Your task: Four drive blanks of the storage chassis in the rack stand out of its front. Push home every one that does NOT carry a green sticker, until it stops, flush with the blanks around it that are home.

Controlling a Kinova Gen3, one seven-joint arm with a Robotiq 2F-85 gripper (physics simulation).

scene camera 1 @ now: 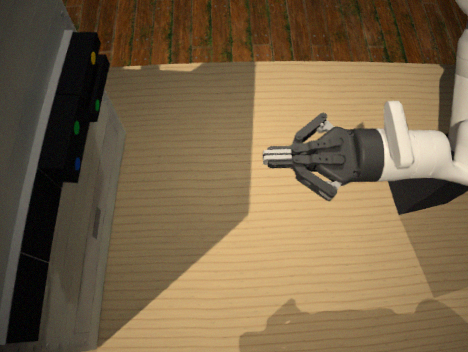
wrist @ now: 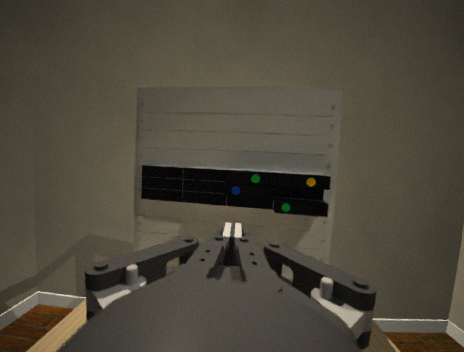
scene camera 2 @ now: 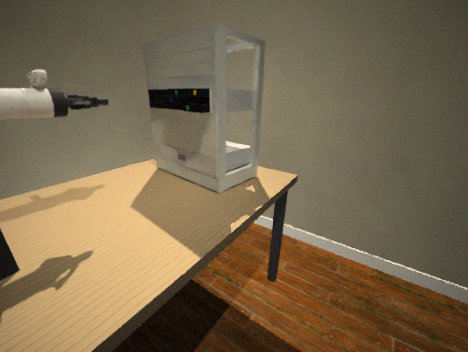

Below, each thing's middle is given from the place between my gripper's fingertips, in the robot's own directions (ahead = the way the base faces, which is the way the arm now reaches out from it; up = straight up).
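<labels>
To the yellow-stickered blank (scene camera 1: 77, 72), from where my hand is, I find 12 cm to the right of the hand and 31 cm ahead of it, with the blank 3 cm above it.
</labels>
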